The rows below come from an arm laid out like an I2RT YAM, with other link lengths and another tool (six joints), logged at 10 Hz.
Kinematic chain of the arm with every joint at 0, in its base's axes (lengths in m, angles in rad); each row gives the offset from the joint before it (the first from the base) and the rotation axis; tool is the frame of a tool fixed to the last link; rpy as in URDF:
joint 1: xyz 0 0 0.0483 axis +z
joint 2: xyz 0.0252 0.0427 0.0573 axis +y
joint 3: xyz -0.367 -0.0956 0 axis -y
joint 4: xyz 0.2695 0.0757 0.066 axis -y
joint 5: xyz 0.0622 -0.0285 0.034 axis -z
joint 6: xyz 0.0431 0 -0.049 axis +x
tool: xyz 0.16 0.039 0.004 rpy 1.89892 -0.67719 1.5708
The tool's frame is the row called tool.
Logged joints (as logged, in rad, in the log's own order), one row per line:
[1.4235, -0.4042, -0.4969, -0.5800, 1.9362, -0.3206]
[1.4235, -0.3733, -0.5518, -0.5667, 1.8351, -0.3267]
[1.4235, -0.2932, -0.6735, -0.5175, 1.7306, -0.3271]
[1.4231, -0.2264, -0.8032, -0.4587, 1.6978, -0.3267]
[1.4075, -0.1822, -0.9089, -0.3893, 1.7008, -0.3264]
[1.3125, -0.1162, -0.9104, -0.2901, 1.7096, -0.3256]
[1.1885, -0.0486, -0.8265, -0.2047, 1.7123, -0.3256]
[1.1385, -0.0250, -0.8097, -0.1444, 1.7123, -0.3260]
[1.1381, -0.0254, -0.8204, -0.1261, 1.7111, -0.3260]
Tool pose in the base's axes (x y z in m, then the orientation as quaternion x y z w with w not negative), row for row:
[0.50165, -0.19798, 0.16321, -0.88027, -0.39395, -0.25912, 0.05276]
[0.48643, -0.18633, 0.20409, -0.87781, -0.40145, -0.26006, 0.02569]
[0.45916, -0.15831, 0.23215, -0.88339, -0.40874, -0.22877, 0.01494]
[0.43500, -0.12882, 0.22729, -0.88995, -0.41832, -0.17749, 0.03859]
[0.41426, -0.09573, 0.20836, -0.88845, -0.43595, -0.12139, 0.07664]
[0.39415, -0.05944, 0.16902, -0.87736, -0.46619, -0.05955, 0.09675]
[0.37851, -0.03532, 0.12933, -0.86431, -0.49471, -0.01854, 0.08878]
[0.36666, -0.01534, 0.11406, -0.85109, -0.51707, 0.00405, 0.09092]
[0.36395, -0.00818, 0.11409, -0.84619, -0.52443, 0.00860, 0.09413]
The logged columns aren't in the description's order. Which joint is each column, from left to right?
Columns, left to right: joint 3, joint 5, joint 4, joint 1, joint 2, joint 6.
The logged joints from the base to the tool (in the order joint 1, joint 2, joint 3, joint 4, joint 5, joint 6), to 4 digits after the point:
[-0.5800, 1.9362, 1.4235, -0.4969, -0.4042, -0.3206]
[-0.5667, 1.8351, 1.4235, -0.5518, -0.3733, -0.3267]
[-0.5175, 1.7306, 1.4235, -0.6735, -0.2932, -0.3271]
[-0.4587, 1.6978, 1.4231, -0.8032, -0.2264, -0.3267]
[-0.3893, 1.7008, 1.4075, -0.9089, -0.1822, -0.3264]
[-0.2901, 1.7096, 1.3125, -0.9104, -0.1162, -0.3256]
[-0.2047, 1.7123, 1.1885, -0.8265, -0.0486, -0.3256]
[-0.1444, 1.7123, 1.1385, -0.8097, -0.0250, -0.3260]
[-0.1261, 1.7111, 1.1381, -0.8204, -0.0254, -0.3260]

